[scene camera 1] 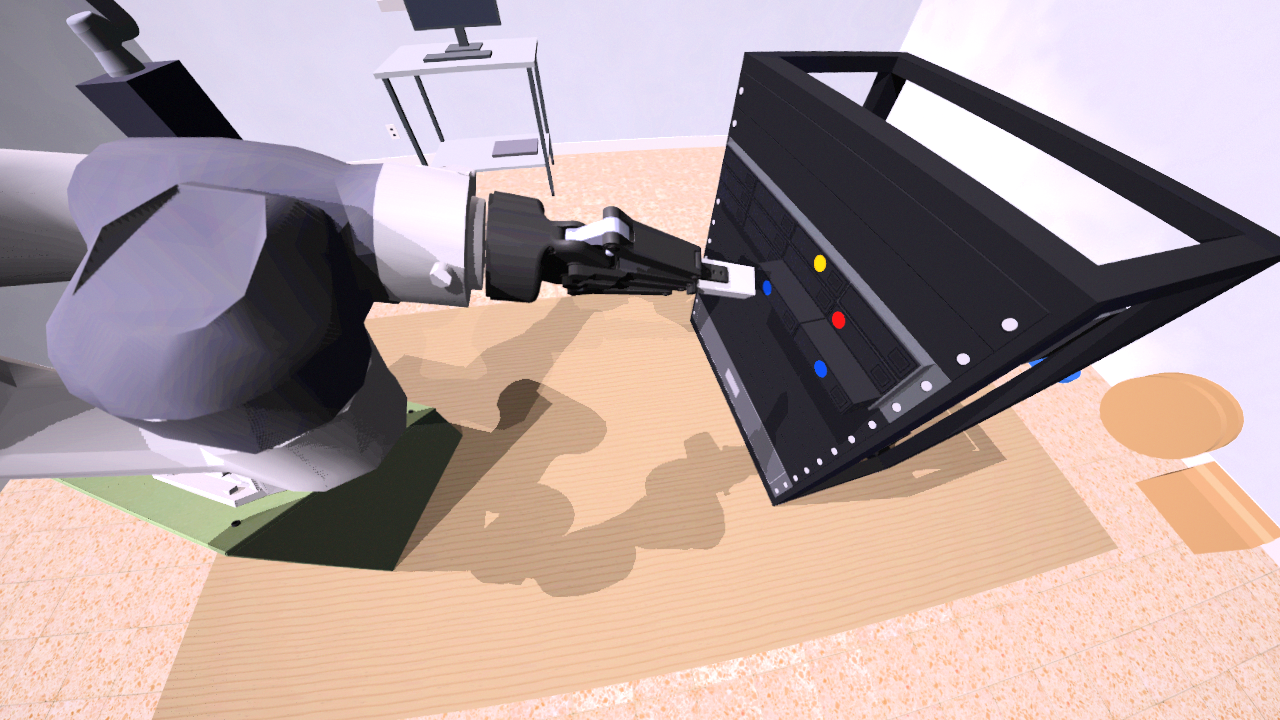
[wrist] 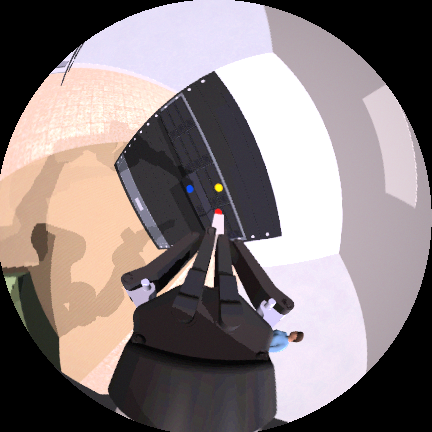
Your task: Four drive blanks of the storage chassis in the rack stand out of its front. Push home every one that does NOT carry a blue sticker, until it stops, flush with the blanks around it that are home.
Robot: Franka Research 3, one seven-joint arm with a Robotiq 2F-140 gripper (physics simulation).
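The storage chassis (scene camera 1: 750, 198) (wrist: 176, 131) sits in the black rack (scene camera 1: 993, 192) (wrist: 235, 130). A blank with a yellow sticker (scene camera 1: 819, 263) (wrist: 218, 188) looks level with its neighbours. A blank with a red sticker (scene camera 1: 838, 319) (wrist: 218, 211) is partly hidden by the fingertips in the wrist view; its depth is unclear. One blue-stickered blank (scene camera 1: 767, 287) (wrist: 189, 189) and another blue-stickered blank (scene camera 1: 820, 368) stand out, their upper sides showing. My gripper (scene camera 1: 729, 279) (wrist: 217, 220) is shut and empty, its white tips apart from the chassis front.
Smooth dark panels (scene camera 1: 895, 205) lie above the chassis. The robot's green base (scene camera 1: 313, 501) stands at the left on the tan mat (scene camera 1: 626, 644). A desk (scene camera 1: 465, 55) with a monitor is at the back; a round brown object (scene camera 1: 1163, 414) and a brown box (scene camera 1: 1203, 510) are at the right.
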